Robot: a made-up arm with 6 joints. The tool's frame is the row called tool. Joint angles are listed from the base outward.
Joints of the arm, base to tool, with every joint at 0 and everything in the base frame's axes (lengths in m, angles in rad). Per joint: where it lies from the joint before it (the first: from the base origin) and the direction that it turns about. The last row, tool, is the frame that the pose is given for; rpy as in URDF.
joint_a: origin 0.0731 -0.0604 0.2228 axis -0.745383 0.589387 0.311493
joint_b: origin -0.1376 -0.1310 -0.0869 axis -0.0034 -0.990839 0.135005
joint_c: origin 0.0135 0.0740 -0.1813 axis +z
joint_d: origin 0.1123 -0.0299 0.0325 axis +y
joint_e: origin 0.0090 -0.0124 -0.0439 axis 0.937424 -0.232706 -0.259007
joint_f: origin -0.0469 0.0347 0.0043 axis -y
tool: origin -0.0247 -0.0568 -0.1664 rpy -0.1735 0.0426 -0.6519
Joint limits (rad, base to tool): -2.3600..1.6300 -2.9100..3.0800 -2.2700..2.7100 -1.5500..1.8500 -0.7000..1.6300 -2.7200..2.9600
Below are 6 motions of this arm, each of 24 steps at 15 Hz.
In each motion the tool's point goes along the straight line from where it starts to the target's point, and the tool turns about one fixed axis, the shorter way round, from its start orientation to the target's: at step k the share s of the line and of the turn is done. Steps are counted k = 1, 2, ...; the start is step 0. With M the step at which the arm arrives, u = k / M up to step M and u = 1 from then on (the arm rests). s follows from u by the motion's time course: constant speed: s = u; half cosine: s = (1 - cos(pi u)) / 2; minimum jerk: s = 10 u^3 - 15 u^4 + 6 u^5.
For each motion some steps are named. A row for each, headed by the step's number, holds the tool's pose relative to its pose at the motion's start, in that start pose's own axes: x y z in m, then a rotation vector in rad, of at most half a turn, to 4 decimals.
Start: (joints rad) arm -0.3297 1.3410 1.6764 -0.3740 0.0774 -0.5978
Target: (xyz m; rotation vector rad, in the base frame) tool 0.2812 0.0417 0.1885 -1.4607 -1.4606 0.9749
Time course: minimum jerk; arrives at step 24
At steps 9, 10, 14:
9: 0.0212 0.0010 0.0123 -0.0677 -0.1038 0.1469
10: 0.0267 0.0012 0.0155 -0.0853 -0.1307 0.1850
14: 0.0504 0.0023 0.0293 -0.1608 -0.2464 0.3487

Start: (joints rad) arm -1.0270 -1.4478 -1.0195 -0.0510 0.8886 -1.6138
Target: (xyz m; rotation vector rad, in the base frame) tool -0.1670 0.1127 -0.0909 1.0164 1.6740 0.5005
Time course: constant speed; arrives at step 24
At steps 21, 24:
21: 0.0484 -0.0305 0.1440 -0.8381 -0.2598 0.3333
24: 0.0554 -0.0349 0.1645 -0.9578 -0.2969 0.3810

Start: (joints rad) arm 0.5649 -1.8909 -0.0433 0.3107 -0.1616 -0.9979
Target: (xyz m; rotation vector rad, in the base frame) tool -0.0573 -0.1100 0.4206 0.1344 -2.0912 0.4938
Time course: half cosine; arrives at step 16
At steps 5, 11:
5: -0.0133 -0.0078 -0.0175 -0.0273 0.0918 0.1148
11: -0.0465 -0.0273 -0.0612 -0.0956 0.3212 0.4019

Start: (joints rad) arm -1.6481 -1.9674 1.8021 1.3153 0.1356 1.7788
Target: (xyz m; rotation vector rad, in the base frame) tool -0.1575 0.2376 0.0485 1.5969 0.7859 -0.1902
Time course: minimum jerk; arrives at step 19
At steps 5, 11, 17, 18, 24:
5: -0.0206 -0.0046 0.0045 -0.0038 -0.0554 -0.1399
11: -0.1130 -0.0249 0.0247 -0.0207 -0.3033 -0.7661
17: -0.1732 -0.0382 0.0378 -0.0318 -0.4652 -1.1749
18: -0.1747 -0.0386 0.0381 -0.0321 -0.4692 -1.1851
24: -0.1750 -0.0386 0.0382 -0.0321 -0.4699 -1.1867

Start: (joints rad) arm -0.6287 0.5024 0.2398 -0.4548 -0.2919 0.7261
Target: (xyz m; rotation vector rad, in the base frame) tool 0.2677 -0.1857 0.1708 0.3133 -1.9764 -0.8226
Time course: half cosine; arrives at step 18
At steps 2, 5, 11, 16, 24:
2: 0.0044 0.0001 0.0009 -0.0018 -0.0050 0.0027
5: 0.0263 0.0005 0.0056 -0.0104 -0.0293 0.0158
11: 0.0989 0.0018 0.0209 -0.0391 -0.1103 0.0595
16: 0.1430 0.0025 0.0303 -0.0565 -0.1594 0.0860
24: 0.1474 0.0026 0.0312 -0.0582 -0.1643 0.0887

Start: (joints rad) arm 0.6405 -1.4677 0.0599 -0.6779 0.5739 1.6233
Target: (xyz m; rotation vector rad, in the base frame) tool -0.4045 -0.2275 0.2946 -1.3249 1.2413 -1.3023
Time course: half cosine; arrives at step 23
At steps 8, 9, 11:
8: 0.0006 -0.0188 0.0895 -0.5008 0.2818 0.0243
9: 0.0007 -0.0232 0.1103 -0.6169 0.3471 0.0299
11: 0.0010 -0.0325 0.1545 -0.8642 0.4862 0.0419

